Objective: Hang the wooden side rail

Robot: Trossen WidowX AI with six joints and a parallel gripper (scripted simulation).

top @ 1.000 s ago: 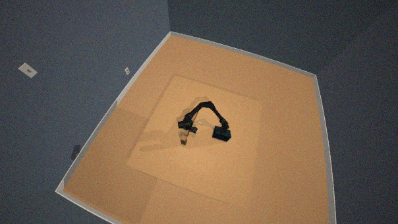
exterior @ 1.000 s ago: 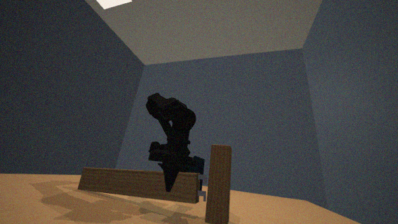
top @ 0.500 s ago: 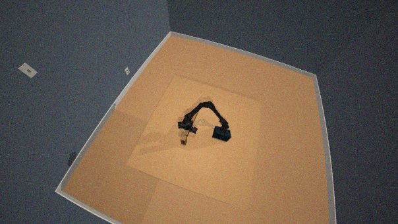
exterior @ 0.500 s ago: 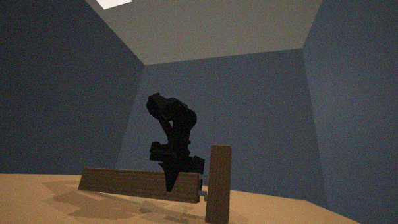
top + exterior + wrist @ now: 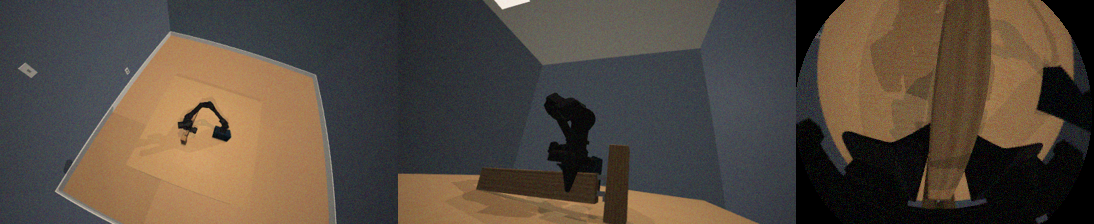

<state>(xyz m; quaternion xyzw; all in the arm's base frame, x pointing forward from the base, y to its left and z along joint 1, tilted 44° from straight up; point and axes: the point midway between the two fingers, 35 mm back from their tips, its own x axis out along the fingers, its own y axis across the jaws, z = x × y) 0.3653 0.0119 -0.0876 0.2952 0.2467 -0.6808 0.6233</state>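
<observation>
My gripper tip is 10 mm short of the headboard post, 130 mm to the right of it and 40 mm below it.
</observation>
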